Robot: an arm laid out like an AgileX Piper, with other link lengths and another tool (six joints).
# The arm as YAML. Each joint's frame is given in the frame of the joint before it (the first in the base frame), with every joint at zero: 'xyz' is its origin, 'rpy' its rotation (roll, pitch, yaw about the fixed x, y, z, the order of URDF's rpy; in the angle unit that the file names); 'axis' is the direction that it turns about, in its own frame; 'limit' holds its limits. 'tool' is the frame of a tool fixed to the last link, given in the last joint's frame.
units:
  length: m
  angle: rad
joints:
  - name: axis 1
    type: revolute
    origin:
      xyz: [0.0, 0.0, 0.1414]
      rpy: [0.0, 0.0, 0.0]
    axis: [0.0, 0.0, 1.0]
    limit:
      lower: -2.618
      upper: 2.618
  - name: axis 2
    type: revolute
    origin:
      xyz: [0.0, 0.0, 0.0]
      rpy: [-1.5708, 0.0, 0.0]
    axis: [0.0, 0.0, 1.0]
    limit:
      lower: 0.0
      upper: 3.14
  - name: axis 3
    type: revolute
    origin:
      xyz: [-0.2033, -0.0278, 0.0]
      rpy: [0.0, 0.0, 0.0]
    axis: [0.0, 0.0, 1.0]
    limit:
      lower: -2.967
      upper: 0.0
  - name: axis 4
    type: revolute
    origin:
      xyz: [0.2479, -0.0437, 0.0]
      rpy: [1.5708, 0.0, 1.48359]
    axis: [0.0, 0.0, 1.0]
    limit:
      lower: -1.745
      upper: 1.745
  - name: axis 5
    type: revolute
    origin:
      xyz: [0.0, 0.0, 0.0]
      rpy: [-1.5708, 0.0, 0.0]
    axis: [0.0, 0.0, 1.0]
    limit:
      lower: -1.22
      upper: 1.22
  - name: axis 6
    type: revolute
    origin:
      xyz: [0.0, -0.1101, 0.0]
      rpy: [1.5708, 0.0, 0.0]
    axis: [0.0, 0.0, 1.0]
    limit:
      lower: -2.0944
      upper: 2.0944
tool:
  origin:
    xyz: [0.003, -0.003, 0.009]
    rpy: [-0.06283, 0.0, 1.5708]
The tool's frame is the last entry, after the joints.
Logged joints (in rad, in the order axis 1, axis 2, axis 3, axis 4, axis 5, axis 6), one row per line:
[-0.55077 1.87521 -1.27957 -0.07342 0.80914 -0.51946]
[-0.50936 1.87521 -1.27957 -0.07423 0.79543 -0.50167]
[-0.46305 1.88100 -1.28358 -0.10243 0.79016 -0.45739]
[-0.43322 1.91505 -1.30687 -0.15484 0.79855 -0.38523]
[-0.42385 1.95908 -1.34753 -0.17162 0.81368 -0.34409]
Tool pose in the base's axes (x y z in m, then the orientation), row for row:
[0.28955 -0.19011 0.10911 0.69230 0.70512 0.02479 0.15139]
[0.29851 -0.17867 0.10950 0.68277 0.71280 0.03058 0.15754]
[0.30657 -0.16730 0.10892 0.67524 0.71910 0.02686 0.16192]
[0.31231 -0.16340 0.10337 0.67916 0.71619 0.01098 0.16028]
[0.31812 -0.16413 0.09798 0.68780 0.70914 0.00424 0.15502]
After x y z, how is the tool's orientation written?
As a quaternion, x y z w.
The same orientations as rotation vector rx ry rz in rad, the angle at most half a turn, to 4 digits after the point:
[1.9874 2.0242 0.0712]
[1.9533 2.0393 0.0875]
[1.9271 2.0523 0.0767]
[1.9401 2.0459 0.0314]
[1.9705 2.0316 0.0121]

